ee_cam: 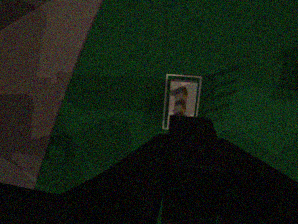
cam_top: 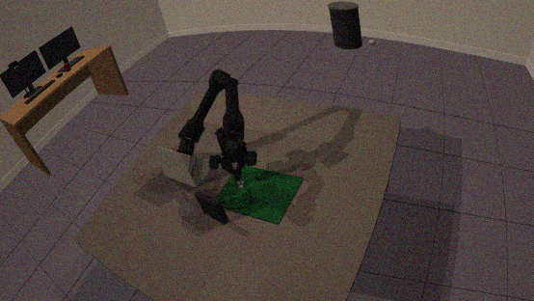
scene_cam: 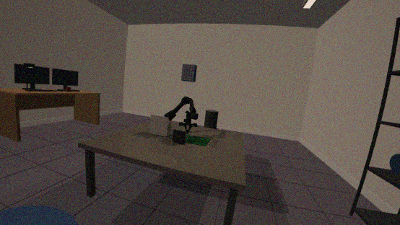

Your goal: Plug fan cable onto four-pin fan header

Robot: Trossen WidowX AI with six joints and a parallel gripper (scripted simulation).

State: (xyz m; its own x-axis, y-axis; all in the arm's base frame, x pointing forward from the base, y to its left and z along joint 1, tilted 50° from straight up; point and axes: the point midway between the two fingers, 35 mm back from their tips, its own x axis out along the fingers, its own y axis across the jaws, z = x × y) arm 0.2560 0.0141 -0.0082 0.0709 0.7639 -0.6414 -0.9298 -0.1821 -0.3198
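Now: gripper tip 80 mm short of the green board, 80 mm above it and 20 mm to the left of it. From my gripper tip the other things lie so: dark fan (180 mm to the right, 20 mm behind); dark fan plug (10 mm to the right, 10 mm above).
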